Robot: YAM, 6 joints.
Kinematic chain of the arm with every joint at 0, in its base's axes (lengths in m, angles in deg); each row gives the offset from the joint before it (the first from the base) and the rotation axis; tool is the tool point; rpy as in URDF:
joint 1: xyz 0 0 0.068 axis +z
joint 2: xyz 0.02 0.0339 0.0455 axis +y
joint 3: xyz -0.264 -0.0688 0 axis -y
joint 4: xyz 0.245 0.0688 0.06 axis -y
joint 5: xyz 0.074 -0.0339 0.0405 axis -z
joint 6: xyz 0.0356 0 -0.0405 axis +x
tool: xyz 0 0 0 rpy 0 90 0
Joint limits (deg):
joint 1: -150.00..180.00
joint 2: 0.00..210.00
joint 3: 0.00..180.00
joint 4: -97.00..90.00
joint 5: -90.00..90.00
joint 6: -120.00..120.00
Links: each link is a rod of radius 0.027 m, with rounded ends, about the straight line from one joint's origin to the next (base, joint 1, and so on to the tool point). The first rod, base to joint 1, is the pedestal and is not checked.
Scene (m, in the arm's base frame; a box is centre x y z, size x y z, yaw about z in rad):
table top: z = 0
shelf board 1: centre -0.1 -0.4 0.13 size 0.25 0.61 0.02 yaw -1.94
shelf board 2: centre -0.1 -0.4 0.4 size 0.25 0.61 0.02 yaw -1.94
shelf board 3: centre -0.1 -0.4 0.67 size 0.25 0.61 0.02 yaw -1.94
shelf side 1: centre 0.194 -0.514 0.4 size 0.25 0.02 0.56 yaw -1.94
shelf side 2: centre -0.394 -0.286 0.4 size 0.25 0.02 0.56 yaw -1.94
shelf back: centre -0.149 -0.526 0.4 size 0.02 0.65 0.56 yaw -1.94
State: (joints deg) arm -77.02 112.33 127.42 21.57 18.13 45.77
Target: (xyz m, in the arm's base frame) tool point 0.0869 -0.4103 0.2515
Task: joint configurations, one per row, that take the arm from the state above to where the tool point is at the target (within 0.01 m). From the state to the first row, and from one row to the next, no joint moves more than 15 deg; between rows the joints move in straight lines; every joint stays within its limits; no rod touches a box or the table.
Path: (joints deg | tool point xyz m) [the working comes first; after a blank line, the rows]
Joints at the target: -76.36 103.44 73.74 2.28 20.28 45.77
Straight joint move there: touches shelf board 2.

1: -69.11 100.78 116.17 17.71 18.16 45.77 | 0.1251 -0.3590 0.5546
2: -61.20 89.23 104.92 13.85 18.20 45.77 | 0.1492 -0.2945 0.5547
3: -53.28 77.68 93.67 9.99 18.23 45.77 | 0.1582 -0.2308 0.5438
4: -55.44 78.19 79.82 3.68 18.80 45.77 | 0.1700 -0.2671 0.4488
5: -57.60 78.69 65.97 -2.63 19.37 45.77 | 0.1637 -0.2800 0.3485
6: -59.76 79.20 52.12 -8.94 19.95 45.77 | 0.1421 -0.2678 0.2515
7: -68.06 91.32 62.93 -3.33 20.11 45.77 | 0.1237 -0.3399 0.2572
8: -76.36 103.44 73.74 2.28 20.28 45.77 | 0.0869 -0.4103 0.2515

